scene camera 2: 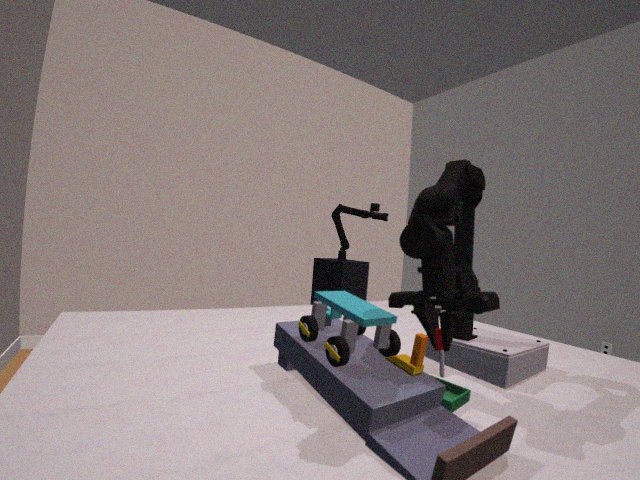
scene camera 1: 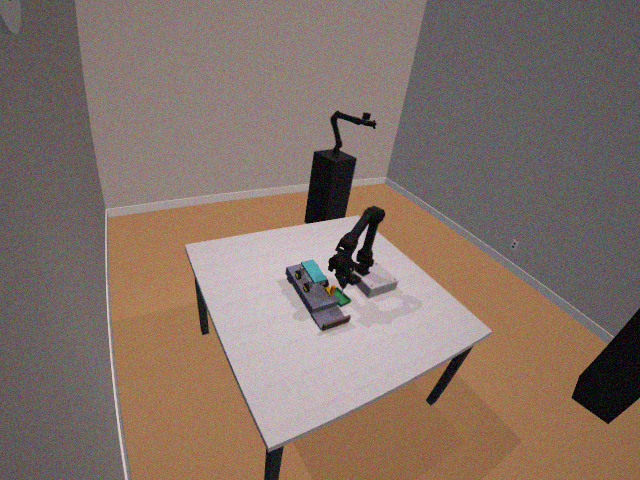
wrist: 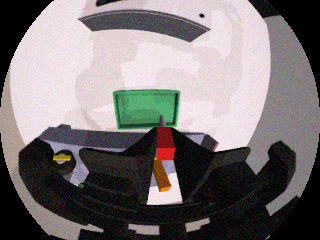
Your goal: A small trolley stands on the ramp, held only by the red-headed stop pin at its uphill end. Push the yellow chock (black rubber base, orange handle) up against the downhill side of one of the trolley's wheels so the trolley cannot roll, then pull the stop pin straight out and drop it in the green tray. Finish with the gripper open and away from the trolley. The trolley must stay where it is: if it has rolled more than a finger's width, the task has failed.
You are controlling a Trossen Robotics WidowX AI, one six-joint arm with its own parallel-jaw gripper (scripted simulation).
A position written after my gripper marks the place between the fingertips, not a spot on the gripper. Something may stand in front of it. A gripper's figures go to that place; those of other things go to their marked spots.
Scene:
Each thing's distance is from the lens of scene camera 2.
my gripper (scene camera 2: pixel 441 350): 0.60 m
trolley (scene camera 2: pixel 358 314): 0.51 m
yellow chock (scene camera 2: pixel 413 365): 0.54 m

